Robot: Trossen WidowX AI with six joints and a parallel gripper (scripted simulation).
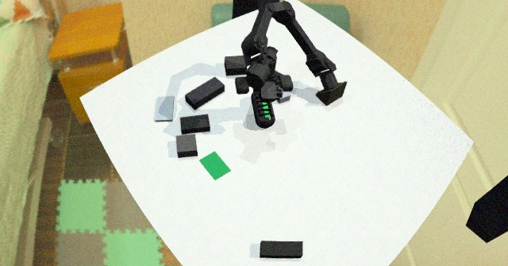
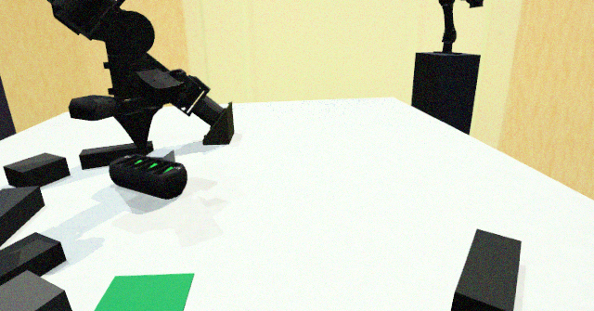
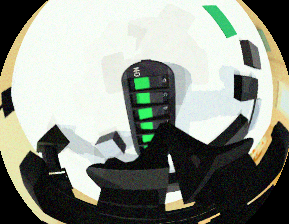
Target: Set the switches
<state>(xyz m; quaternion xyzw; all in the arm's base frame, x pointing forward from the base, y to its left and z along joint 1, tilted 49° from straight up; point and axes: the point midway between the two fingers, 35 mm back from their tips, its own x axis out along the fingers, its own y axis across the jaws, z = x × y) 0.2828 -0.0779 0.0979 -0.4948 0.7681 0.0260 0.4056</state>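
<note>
The small grey cube lies 12 cm behind my gripper tip and 7 cm below it. Also, from my gripper tip: green card (26 cm ahead, 4 cm to the left, 8 cm below); light grey plate (24 cm ahead, 27 cm to the right, 8 cm below).
</note>
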